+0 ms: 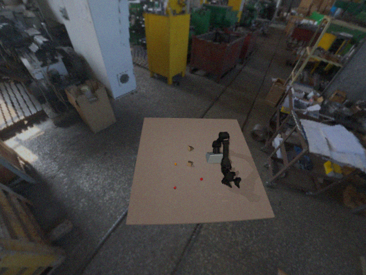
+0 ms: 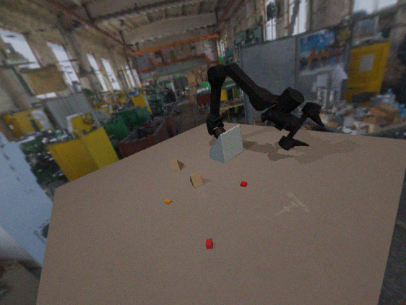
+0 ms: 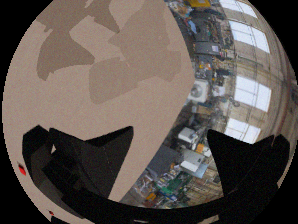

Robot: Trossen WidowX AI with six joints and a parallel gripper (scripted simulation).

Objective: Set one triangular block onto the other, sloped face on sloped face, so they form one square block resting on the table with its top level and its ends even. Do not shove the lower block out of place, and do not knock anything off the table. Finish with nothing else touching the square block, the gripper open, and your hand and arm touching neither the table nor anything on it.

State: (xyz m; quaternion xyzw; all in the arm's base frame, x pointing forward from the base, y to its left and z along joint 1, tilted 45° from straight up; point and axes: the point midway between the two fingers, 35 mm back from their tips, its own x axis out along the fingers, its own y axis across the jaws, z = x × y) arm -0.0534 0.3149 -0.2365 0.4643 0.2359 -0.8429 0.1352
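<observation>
The tan wooden block is 530 mm to the right of my gripper tip, 340 mm ahead of it and 110 mm below it. Also, from my gripper tip: orange piece: 510 mm ahead, 350 mm to the right, 120 mm below.
</observation>
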